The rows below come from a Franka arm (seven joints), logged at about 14 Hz.
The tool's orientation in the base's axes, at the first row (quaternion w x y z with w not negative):
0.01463 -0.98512 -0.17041 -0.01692
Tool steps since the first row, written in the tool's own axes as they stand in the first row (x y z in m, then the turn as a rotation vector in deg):
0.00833 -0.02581 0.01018 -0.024 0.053 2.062
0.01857 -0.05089 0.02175 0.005 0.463 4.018
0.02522 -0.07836 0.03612 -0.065 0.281 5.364
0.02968 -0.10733 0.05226 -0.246 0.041 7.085
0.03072 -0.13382 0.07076 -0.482 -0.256 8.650
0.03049 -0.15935 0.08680 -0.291 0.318 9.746
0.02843 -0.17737 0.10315 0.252 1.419 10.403
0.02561 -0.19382 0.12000 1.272 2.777 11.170
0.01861 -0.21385 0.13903 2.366 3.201 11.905
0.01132 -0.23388 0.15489 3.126 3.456 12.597
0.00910 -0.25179 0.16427 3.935 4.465 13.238
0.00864 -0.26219 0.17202 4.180 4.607 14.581
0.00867 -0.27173 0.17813 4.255 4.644 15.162
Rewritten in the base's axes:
-0.00055 0.02744 -0.00926 0.054 0.013 -2.062
0.00099 0.05489 -0.01984 0.274 -0.295 -4.024
-0.00158 0.08348 -0.03331 0.185 -0.101 -5.368
-0.00667 0.11281 -0.04860 -0.017 0.124 -7.088
-0.01407 0.13874 -0.06643 -0.295 0.379 -8.654
-0.02242 0.16325 -0.08187 0.109 -0.060 -9.755
-0.02995 0.18009 -0.09787 1.009 -0.892 -10.416
-0.03766 0.19522 -0.11443 2.448 -1.802 -11.174
-0.05045 0.21239 -0.13325 3.641 -1.809 -11.876
-0.06359 0.22935 -0.14891 4.462 -1.770 -12.544
-0.07144 0.24579 -0.15795 5.581 -2.427 -13.177
-0.07515 0.25570 -0.16547 5.897 -2.432 -14.512
-0.07816 0.26490 -0.17135 5.997 -2.421 -15.091

